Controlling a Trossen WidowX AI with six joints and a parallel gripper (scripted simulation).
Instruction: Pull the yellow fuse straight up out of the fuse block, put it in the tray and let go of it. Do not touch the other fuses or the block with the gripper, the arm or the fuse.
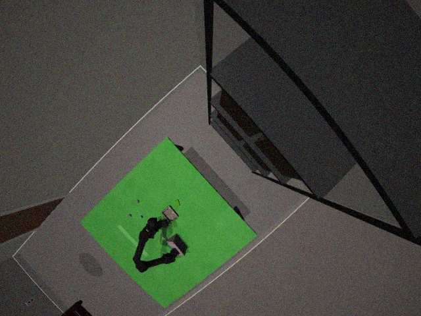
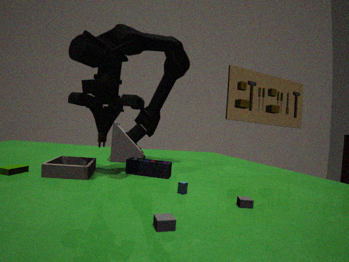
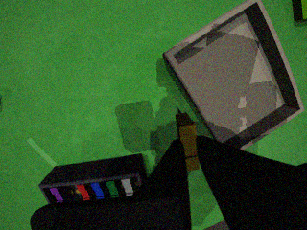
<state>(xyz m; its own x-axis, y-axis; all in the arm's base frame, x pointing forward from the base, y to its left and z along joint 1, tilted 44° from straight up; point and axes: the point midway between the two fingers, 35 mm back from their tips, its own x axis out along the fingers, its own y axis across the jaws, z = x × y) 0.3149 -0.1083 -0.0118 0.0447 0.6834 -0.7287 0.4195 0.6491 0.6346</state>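
My gripper tip is now 2 cm past the tray, 7 cm to the left of it and 10 cm above it. Round my gripper tip: yellow fuse (1 cm below).
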